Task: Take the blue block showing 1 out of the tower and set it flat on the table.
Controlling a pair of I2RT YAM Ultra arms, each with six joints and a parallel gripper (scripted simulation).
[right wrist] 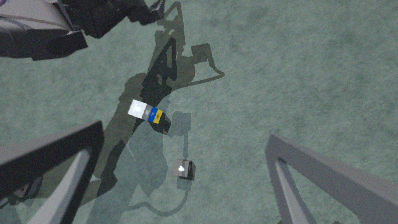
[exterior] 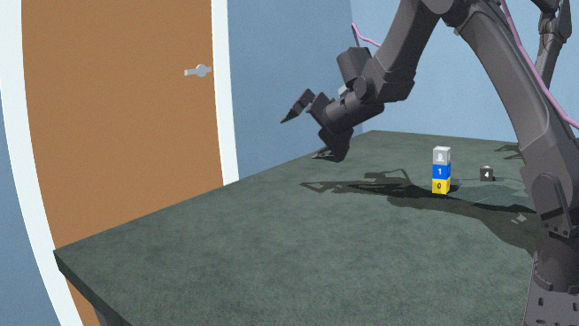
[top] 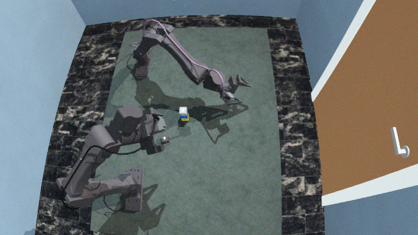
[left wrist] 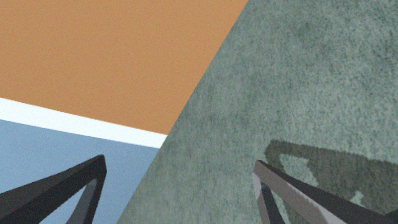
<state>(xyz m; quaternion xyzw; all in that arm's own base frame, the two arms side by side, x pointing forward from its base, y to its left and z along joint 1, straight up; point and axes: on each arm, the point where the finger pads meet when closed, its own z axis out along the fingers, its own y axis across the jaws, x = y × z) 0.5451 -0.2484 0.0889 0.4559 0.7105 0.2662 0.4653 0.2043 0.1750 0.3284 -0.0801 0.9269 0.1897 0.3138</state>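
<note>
My left hand is 290 mm past the white block, 60 mm to the left of it and 30 mm above it. From my left hand the other things lie so: yellow block marked 0 (290 mm behind, 60 mm to the right, 90 mm below); then blue block showing 1 (290 mm behind, 60 mm to the right, 60 mm below); then small dark block showing 4 (380 mm behind, 170 mm to the right, 90 mm below).
Now: right hand 31 cm above the blue block showing 1, 19 cm to the right of it and 2 cm short of it. Round my right hand: yellow block marked 0: 34 cm below, 19 cm to the left, 3 cm ahead; white block: 28 cm below, 19 cm to the left, 2 cm ahead; small dark block showing 4: 34 cm below, 8 cm to the left, 7 cm behind.
</note>
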